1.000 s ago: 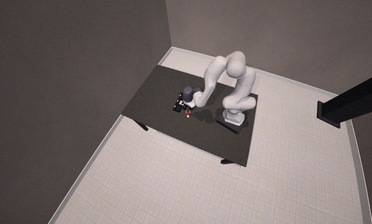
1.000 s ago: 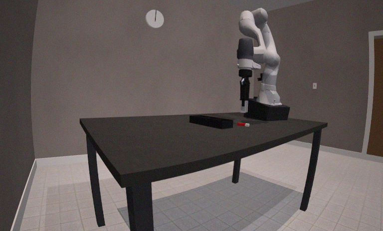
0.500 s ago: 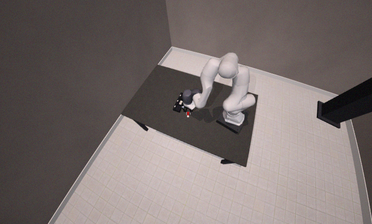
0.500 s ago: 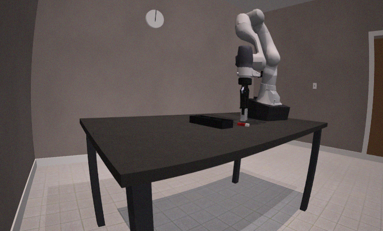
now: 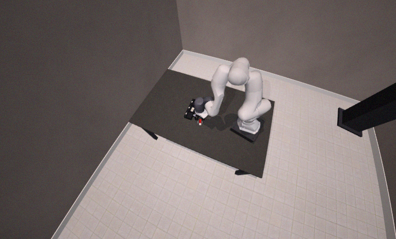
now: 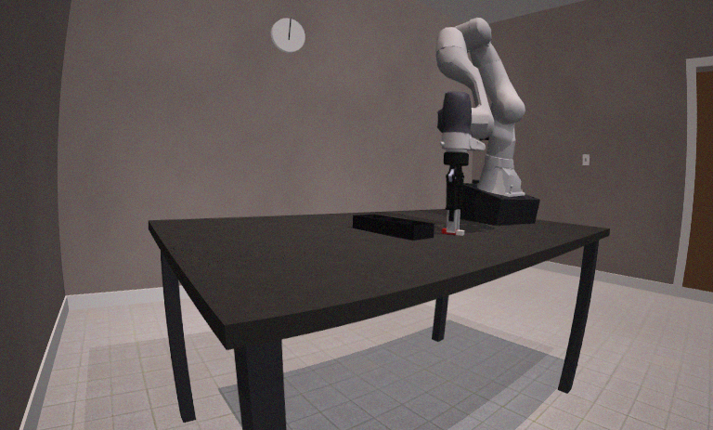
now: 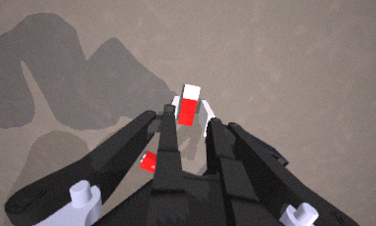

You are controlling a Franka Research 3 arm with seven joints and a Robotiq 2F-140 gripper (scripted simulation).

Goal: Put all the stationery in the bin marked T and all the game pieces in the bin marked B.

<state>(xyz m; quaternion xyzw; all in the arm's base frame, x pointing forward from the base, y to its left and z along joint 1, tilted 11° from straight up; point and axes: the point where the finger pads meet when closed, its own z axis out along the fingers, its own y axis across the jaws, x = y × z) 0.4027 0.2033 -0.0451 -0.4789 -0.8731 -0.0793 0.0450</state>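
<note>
Now: hand 3 cm above the red-and-white eraser. From my hand the other things lie so: pink block 8 cm ahead, 20 cm to the right, 3 cm below; then black bin row 16 cm ahead, 9 cm to the right, 2 cm below.
</note>
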